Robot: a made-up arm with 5 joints.
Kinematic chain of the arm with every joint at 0, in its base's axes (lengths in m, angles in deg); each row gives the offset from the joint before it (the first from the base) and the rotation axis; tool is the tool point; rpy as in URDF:
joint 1: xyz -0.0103 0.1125 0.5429 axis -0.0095 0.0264 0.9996
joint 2: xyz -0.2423 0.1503 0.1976 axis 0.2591 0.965 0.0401
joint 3: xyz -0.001 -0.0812 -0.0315 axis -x
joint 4: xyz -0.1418 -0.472 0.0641 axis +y
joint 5: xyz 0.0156 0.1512 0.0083 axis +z
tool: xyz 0.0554 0.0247 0.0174 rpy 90 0 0
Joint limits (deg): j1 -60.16..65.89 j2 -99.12..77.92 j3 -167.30..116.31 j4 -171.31..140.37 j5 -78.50..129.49
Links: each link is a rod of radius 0.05 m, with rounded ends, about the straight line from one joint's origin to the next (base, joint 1, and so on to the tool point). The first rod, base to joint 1, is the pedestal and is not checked.
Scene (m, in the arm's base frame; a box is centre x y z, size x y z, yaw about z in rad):
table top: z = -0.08
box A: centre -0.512 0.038 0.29 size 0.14 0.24 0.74 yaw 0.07
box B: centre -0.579 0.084 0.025 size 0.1 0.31 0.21 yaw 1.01
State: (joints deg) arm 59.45 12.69 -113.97 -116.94 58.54
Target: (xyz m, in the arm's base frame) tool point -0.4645 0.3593 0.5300
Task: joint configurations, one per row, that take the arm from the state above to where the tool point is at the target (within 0.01 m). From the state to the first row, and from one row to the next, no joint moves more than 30 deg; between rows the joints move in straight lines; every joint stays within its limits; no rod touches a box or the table.
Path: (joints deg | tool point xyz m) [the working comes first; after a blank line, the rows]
Joints at the target: -1.64 11.27 -139.60 -119.21 63.34
Straight joint move there: touches box A.

1: 59.51 7.58 -85.68 -115.22 62.78 | -0.2299 -0.2835 0.4859
2: 59.57 2.47 -57.38 -113.50 67.02 | -0.1164 -0.3158 0.5413
3: 59.63 -2.65 -29.09 -111.78 71.27 | -0.0510 -0.3343 0.6450
4: 35.67 -11.59 -56.73 -117.95 70.59 | -0.2335 -0.2146 0.5170
5: 11.71 -20.54 -84.37 -124.12 69.91 | -0.3074 0.0084 0.4324
6: -12.24 -29.49 -112.02 -130.29 69.23 | -0.2428 0.2382 0.4067
7: -36.20 -38.43 -139.66 -136.46 68.56 | -0.0824 0.3961 0.4355
8: -60.16 -47.38 -167.30 -142.63 67.88 | 0.1043 0.4590 0.4981
9: -30.90 -18.06 -153.45 -130.92 65.61 | -0.1720 0.5109 0.4860
10: -1.64 11.27 -139.60 -119.21 63.34 | -0.4645 0.3593 0.5300

